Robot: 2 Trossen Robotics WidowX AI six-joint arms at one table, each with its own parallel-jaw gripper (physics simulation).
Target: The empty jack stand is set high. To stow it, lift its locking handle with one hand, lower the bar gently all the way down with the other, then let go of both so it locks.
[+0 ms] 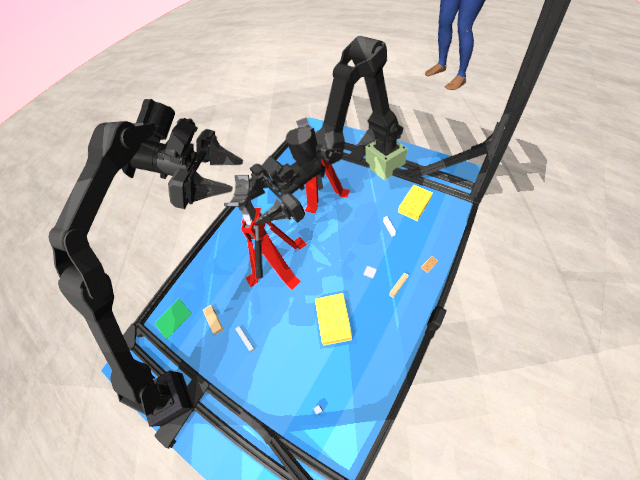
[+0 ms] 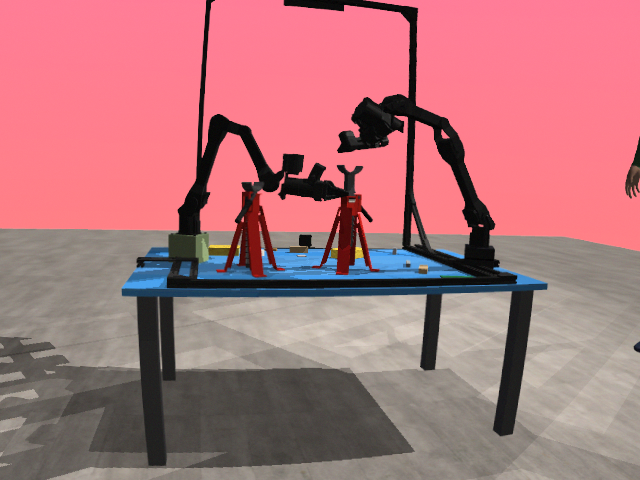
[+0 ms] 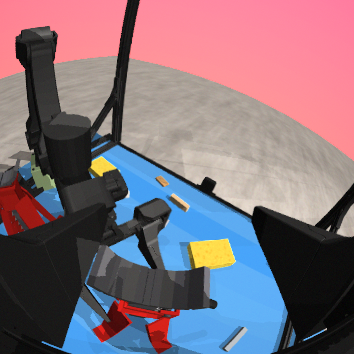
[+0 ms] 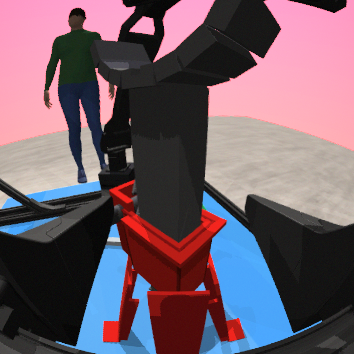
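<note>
The high-set red jack stand stands upright, its grey bar raised with an empty curved saddle on top. Its black locking handle hangs down at the side. My left gripper is open and empty, above the saddle and apart from it. My right gripper is open around the bar, near the top of the red body; whether a finger touches is unclear.
A second red jack stand with a lower saddle stands beside the right arm. Yellow sponges, a green block and small blocks lie on the blue table. A black frame rail edges it.
</note>
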